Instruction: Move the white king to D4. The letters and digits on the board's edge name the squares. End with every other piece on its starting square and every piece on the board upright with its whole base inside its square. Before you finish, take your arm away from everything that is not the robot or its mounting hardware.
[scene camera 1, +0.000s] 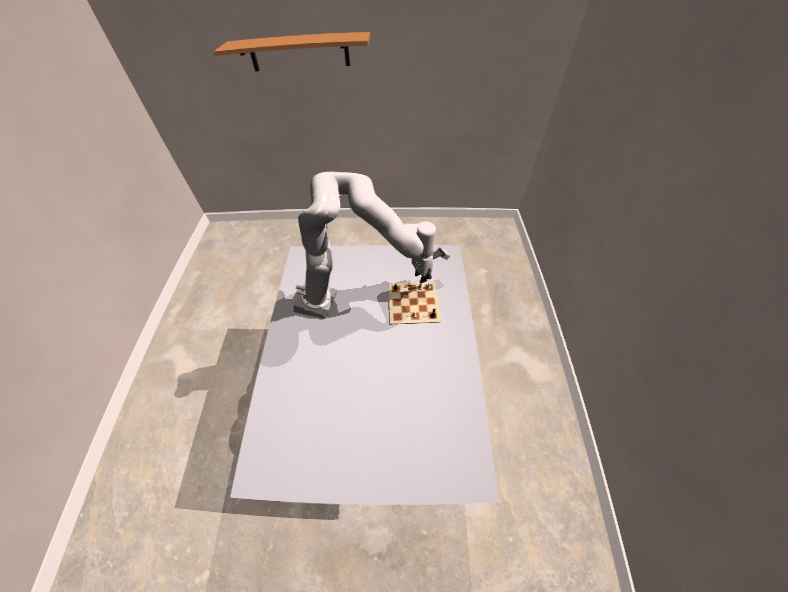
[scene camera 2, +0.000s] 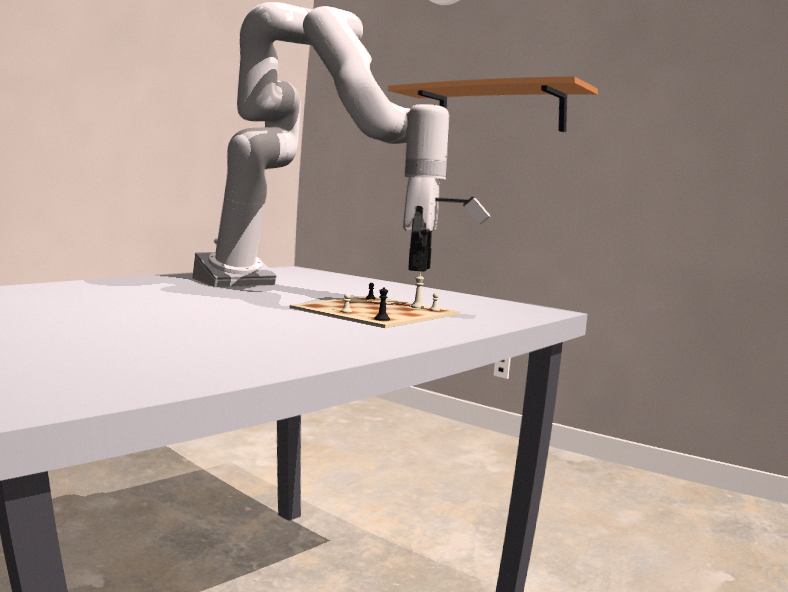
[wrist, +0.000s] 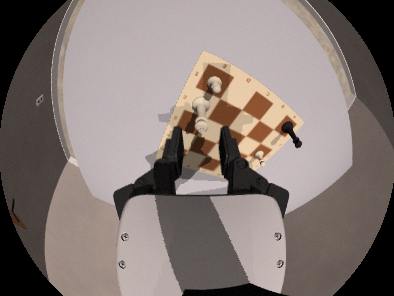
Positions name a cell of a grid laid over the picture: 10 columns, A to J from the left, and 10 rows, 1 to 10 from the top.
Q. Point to a chessboard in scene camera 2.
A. At E6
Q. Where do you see my gripper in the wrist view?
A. F5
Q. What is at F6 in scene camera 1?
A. A chessboard.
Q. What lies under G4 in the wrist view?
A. A chessboard.
